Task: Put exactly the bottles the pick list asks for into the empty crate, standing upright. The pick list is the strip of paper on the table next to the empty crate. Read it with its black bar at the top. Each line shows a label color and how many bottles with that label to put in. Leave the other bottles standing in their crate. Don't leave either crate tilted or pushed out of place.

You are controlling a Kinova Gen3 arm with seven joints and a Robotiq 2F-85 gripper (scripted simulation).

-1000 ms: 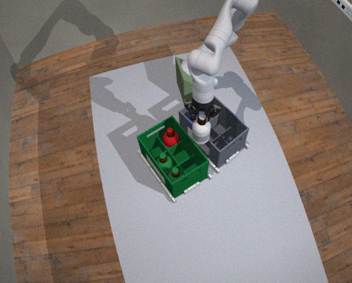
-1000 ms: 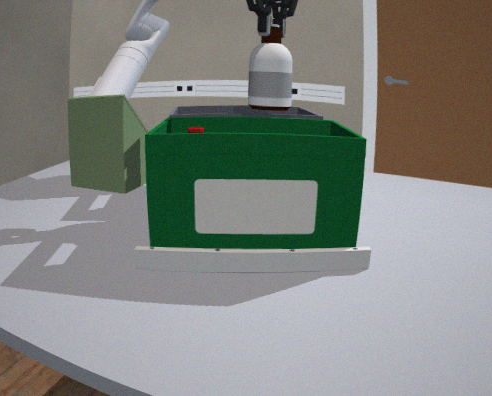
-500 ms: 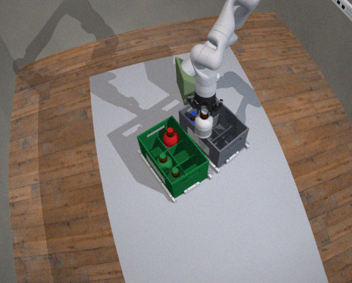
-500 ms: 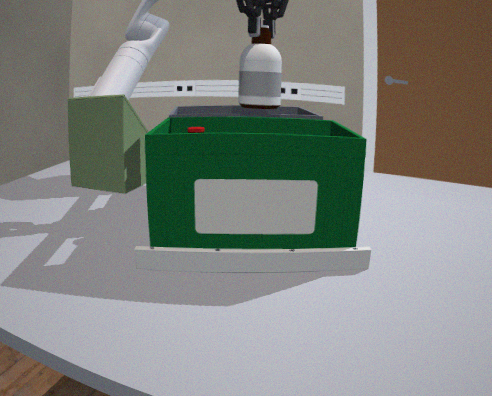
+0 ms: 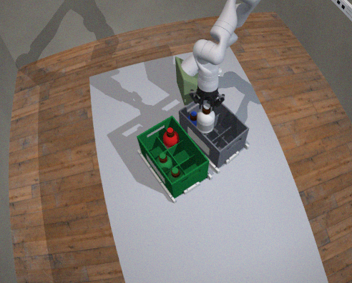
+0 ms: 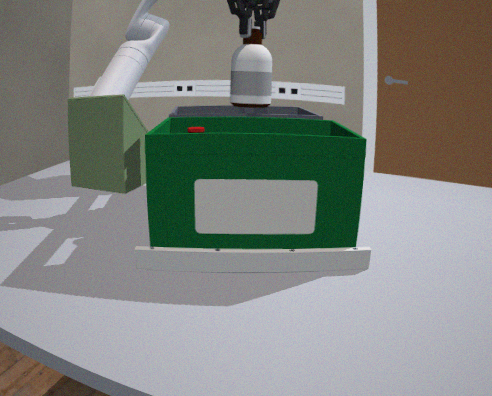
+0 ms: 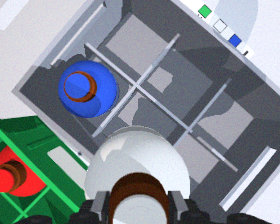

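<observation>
Right now the white-label bottle is 70 mm below my hand. Also, from my hand: grey crate (250 mm below, 50 mm to the left, 40 mm behind); blue-label bottle (250 mm below, 90 mm behind, 30 mm to the right); red-label bottle (250 mm below, 150 mm to the right, 30 mm behind).
</observation>
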